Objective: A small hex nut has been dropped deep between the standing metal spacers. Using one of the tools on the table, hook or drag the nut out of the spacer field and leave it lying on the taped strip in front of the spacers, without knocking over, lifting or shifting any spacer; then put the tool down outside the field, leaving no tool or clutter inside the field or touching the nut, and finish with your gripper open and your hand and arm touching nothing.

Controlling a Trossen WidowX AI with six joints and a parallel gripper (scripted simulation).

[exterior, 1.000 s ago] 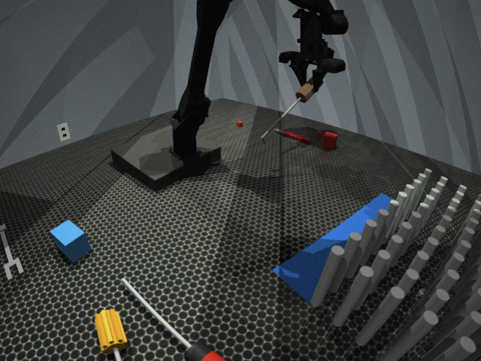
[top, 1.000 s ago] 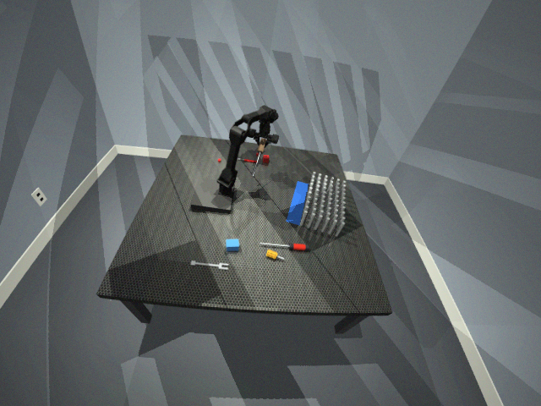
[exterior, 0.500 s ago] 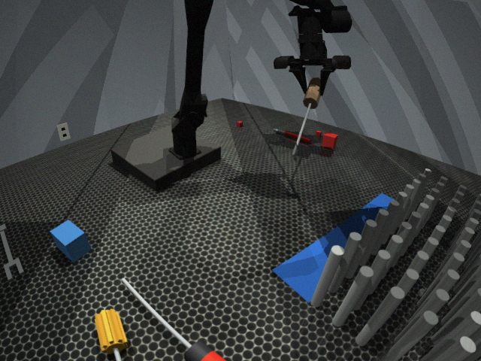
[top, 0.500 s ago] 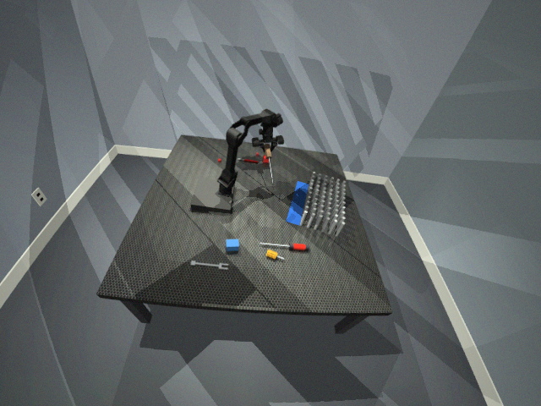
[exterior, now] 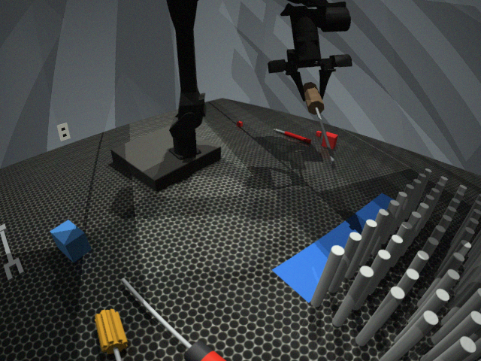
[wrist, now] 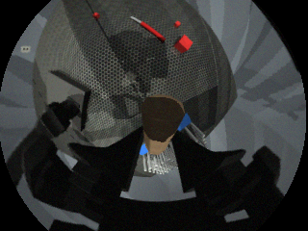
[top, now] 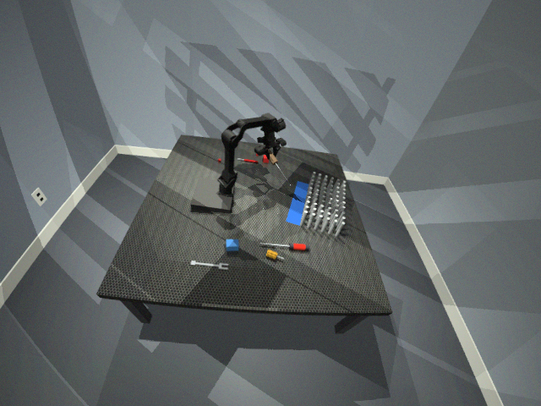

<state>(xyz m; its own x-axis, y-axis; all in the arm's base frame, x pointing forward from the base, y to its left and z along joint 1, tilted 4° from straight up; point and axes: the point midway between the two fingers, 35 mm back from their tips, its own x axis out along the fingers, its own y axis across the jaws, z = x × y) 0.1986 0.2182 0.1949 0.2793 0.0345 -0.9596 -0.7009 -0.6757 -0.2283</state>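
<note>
The blue taped strip is 220 mm ahead of my gripper tip, 100 mm to the right of it and 190 mm below it. From my gripper tip the other things lie so: red-handled tool 200 mm behind, 180 mm to the left, 190 mm below; then hex nut 380 mm ahead, 160 mm to the right, 190 mm below; then blue cube 70 mm behind, 550 mm to the right, 170 mm below.
</note>
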